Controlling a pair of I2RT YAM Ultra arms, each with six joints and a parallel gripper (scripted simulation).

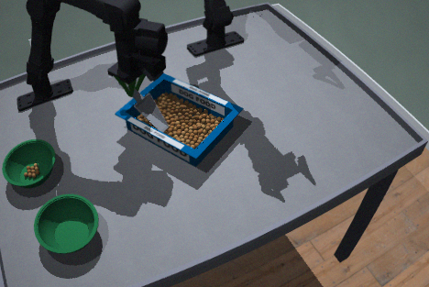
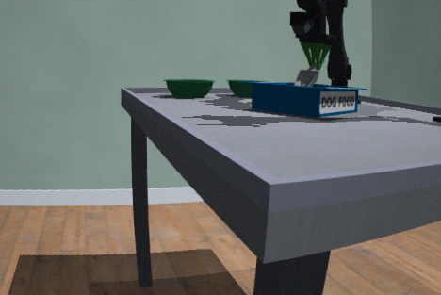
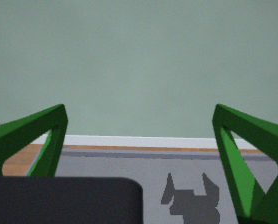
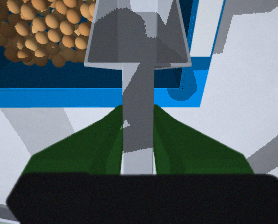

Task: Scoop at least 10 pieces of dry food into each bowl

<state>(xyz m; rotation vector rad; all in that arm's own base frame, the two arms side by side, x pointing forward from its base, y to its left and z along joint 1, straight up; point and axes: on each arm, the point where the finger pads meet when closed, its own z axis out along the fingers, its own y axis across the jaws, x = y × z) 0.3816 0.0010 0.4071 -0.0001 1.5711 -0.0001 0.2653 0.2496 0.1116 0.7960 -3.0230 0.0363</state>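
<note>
My right hand is 7 cm short of the box, 10 cm to the right of it and 7 cm above it. From my right hand the other things lie so: grey scoop (3 cm ahead, 2 cm to the left, 3 cm below).
</note>
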